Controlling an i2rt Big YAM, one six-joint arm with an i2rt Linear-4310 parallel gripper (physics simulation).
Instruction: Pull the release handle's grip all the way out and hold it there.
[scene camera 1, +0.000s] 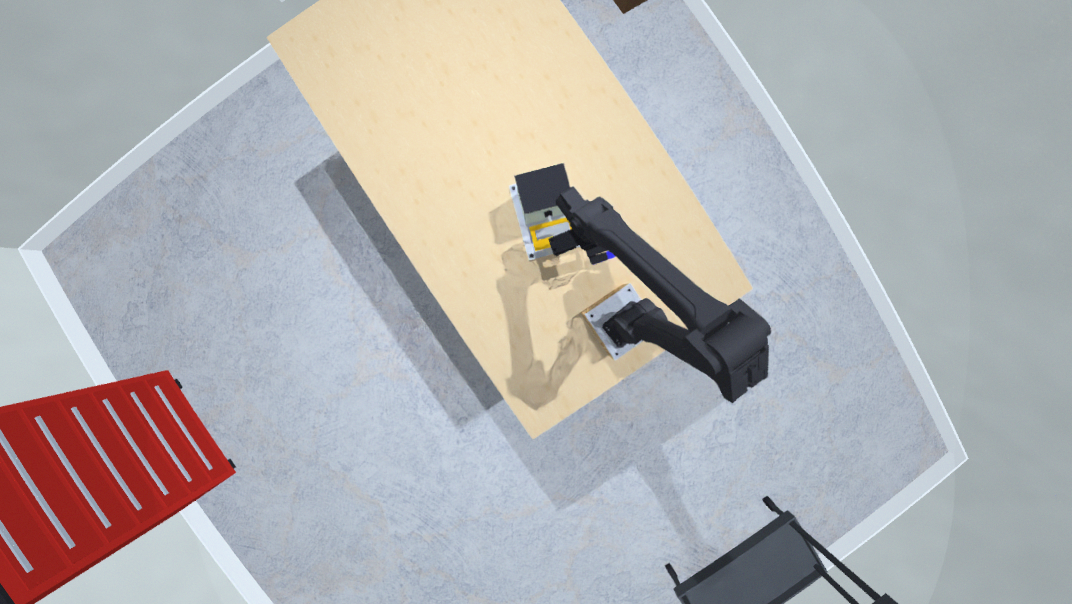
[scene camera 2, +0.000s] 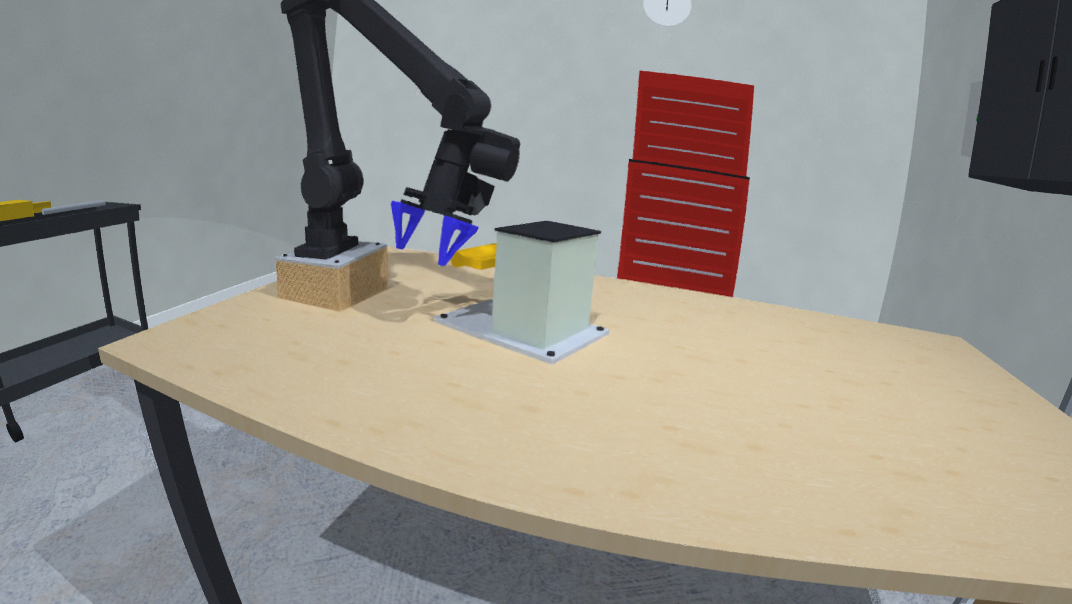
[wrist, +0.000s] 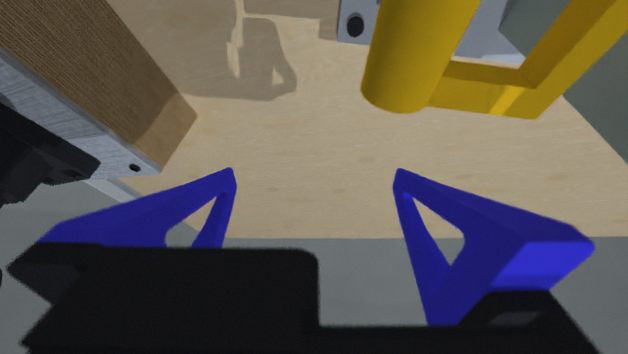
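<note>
The release handle is a yellow frame with a thick round grip bar (scene camera 1: 534, 237) (scene camera 2: 474, 257) (wrist: 415, 55). It sticks out from a pale green housing (scene camera 2: 543, 288) with a black top (scene camera 1: 541, 187), on a grey base plate (scene camera 2: 466, 318) (wrist: 367, 15). My gripper (scene camera 2: 422, 255) (wrist: 314, 177) is open and empty, its blue fingers pointing down on the arm-base side of the grip. In the wrist view the grip is at the upper right, beyond the fingertips and apart from them. In scene camera 1 the arm hides much of the handle and fingers.
The arm's base stands on a wooden block (scene camera 2: 311, 285) (wrist: 125, 65), close to the gripper's side of the handle. All stand on the wooden table (scene camera 1: 450, 97) (scene camera 2: 675, 450). A red drawer cabinet (scene camera 1: 112, 457) (scene camera 2: 690, 142) and a dark trolley (scene camera 1: 757, 573) (scene camera 2: 112, 217) stand off the table.
</note>
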